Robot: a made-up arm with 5 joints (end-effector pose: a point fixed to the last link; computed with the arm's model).
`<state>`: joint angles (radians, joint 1 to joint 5).
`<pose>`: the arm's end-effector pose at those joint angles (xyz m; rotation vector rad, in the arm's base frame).
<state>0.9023 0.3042 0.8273 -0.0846 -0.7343</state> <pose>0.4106 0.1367 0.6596 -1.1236 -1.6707 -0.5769</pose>
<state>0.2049 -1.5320 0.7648 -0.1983 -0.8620</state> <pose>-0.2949 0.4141 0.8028 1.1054 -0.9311 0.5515</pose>
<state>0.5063 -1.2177 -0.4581 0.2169 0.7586</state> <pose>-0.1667 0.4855 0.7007 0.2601 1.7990 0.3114</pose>
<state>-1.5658 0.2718 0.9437 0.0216 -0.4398</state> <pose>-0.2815 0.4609 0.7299 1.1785 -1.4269 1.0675</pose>
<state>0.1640 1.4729 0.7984 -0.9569 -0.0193</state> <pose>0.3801 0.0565 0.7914 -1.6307 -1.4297 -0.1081</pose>
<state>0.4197 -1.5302 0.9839 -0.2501 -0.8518</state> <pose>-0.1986 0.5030 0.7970 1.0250 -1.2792 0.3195</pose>
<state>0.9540 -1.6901 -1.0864 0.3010 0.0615</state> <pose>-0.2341 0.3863 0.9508 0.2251 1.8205 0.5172</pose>
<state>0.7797 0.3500 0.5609 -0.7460 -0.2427</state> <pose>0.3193 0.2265 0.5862 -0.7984 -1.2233 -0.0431</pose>
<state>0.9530 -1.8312 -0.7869 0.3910 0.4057</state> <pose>-0.2480 0.4077 0.8818 0.2081 1.9826 0.5146</pose>
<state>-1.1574 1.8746 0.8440 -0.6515 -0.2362</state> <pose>0.2966 0.4324 0.9171 -0.5329 -2.4355 -0.0092</pose>
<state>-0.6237 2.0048 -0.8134 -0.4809 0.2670</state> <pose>0.3266 0.4232 0.8473 0.4657 -0.6859 -0.4081</pose>
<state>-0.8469 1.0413 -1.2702 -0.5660 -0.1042</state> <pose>-0.1421 0.5223 0.7306 0.4799 0.0650 0.4884</pose>
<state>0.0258 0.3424 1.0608 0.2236 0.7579</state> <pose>0.3611 0.3893 0.9242 0.2589 -0.6588 -0.1983</pose>
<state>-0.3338 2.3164 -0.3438 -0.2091 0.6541</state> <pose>0.3625 0.0740 0.9846 0.4656 -0.9202 -1.0825</pose>
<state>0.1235 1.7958 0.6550 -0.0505 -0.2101</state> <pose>0.3498 0.0321 0.9762 -1.2031 -1.8643 -1.1528</pose>
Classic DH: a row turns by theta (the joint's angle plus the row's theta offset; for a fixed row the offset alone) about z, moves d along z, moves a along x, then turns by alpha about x. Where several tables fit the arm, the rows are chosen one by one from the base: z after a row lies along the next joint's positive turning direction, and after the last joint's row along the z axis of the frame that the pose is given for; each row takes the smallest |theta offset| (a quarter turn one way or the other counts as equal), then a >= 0, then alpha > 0; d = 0 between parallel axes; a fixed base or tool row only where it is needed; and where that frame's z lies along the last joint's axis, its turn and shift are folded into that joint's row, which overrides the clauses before.
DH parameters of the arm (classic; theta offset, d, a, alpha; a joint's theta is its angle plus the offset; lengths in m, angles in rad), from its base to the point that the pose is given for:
base (fixed): 1.5153 0 0.1803 3.1416
joint 1: -1.4093 -0.7973 -0.0336 0.6482
joint 2: -0.2698 -0.015 0.0048 0.9403
joint 3: 0.1765 0.0056 -0.0401 -2.1373
joint 4: 0.1735 0.3619 -0.0243 -1.098
joint 5: -0.2443 0.1652 0.0096 -1.6752
tool (fixed): -2.9318 0.1277 0 0

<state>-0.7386 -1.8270 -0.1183 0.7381 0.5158</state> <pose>-0.3067 0.0214 0.7557 -1.1070 1.6086 1.2748</pose>
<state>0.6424 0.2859 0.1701 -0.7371 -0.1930</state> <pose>0.2446 0.3571 0.5783 -0.3572 -0.9627 -0.0310</pose>
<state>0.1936 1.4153 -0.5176 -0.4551 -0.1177</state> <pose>0.3868 0.2716 0.7096 -0.2006 -0.9205 -0.8107</pose>
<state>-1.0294 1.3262 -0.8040 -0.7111 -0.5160</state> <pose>-0.1018 0.5373 0.6456 0.4839 -1.0560 0.5391</pose>
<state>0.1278 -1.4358 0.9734 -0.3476 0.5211</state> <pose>-0.1640 0.4788 0.8778 0.7848 0.0434 1.1892</pose>
